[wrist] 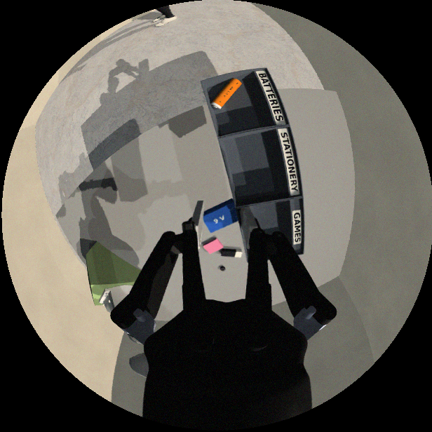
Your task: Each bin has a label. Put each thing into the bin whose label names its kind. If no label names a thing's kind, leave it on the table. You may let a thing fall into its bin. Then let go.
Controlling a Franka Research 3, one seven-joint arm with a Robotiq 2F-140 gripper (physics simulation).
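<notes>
My gripper (pixel 222 209) is shut on a blue 9 V battery (pixel 220 215), held between its fingertips, above the table by the lower left edge of the bins. The BATTERIES bin (pixel 256 102) is at the top of the row and holds an orange cylindrical battery (pixel 227 93). The STATIONERY bin (pixel 250 165) is in the middle. The GAMES bin (pixel 277 220) is at the bottom, partly hidden by the right finger. A pink block (pixel 213 245) and a black piece with a white end (pixel 230 253) show between the fingers, lower in view.
A small dark round thing (pixel 222 268) shows close to the gripper's body; whether it lies on the table (pixel 322 150) is hard to tell. A green shape (pixel 107 270) is at the lower left, beside a grey and white part. Shadows of the arm fall across the left side.
</notes>
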